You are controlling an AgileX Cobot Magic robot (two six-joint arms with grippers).
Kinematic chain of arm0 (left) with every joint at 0, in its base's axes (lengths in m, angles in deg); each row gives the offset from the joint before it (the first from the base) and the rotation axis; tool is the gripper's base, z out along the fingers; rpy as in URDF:
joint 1: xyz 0 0 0.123 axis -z
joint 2: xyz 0 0 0 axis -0.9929 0.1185 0
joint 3: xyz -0.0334 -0.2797 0.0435 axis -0.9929 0.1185 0
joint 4: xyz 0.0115 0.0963 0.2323 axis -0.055 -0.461 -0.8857
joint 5: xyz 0 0 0 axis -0.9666 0.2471 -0.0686
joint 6: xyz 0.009 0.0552 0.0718 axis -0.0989 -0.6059 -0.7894
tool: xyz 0 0 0 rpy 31.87 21.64 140.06
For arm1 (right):
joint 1: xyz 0 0 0.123 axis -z
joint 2: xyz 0 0 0 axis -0.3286 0.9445 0
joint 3: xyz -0.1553 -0.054 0.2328 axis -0.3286 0.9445 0
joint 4: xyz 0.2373 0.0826 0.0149 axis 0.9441 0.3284 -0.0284
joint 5: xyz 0 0 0 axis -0.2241 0.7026 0.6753
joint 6: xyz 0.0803 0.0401 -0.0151 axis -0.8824 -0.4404 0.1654
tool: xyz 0 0 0 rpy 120.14 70.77 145.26
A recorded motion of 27 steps. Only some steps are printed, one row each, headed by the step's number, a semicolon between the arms.
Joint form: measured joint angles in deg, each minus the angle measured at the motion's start. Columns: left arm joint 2, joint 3, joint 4, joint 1, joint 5, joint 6; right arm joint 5, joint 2, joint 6, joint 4, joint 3, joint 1.
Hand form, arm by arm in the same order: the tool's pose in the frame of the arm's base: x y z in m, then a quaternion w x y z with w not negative. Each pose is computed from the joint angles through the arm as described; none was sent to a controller.
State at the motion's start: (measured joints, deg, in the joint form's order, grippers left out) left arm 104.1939 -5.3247 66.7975 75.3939 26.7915 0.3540; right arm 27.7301 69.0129 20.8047 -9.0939 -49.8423 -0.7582
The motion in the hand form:
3: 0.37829 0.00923 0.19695 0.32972 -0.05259 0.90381 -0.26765; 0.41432 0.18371 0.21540 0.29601 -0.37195 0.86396 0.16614
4: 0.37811 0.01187 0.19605 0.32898 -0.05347 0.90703 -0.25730; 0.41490 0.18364 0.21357 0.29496 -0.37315 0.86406 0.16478
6: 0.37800 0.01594 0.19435 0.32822 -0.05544 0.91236 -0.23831; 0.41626 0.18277 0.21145 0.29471 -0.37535 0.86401 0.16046
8: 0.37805 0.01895 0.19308 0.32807 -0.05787 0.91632 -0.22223; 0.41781 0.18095 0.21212 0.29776 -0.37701 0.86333 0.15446
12: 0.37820 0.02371 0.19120 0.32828 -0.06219 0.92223 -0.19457; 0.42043 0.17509 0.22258 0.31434 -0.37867 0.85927 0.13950
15: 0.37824 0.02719 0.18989 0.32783 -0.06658 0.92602 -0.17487; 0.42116 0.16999 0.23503 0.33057 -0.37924 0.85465 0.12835
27: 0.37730 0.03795 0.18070 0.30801 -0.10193 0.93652 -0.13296; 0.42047 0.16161 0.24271 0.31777 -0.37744 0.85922 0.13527
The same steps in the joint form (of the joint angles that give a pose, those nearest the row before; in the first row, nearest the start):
3: -0.21 -0.04 -4.80 -1.07 -2.13 2.69; -0.07 0.87 0.58 0.28 -0.03 0.01
4: -0.24 -0.05 -6.24 -1.25 -2.92 3.47; -0.16 1.11 0.73 0.16 -0.04 0.02
6: -0.25 -0.05 -8.75 -1.44 -4.52 4.94; -0.39 1.43 0.88 -0.29 -0.14 0.11
8: -0.27 -0.05 -10.90 -1.51 -5.98 6.35; -0.66 1.45 0.89 -0.97 -0.33 0.30
12: -0.31 -0.05 -14.84 -1.53 -8.52 9.14; -1.32 0.44 0.72 -2.56 -0.88 0.89
15: -0.32 -0.06 -18.10 -1.53 -10.30 11.74; -1.70 -0.89 0.57 -3.70 -1.30 1.38
27: 0.48 -0.05 -29.78 -1.87 -13.53 24.29; 1.87 -1.57 0.00 -3.92 -2.26 2.62

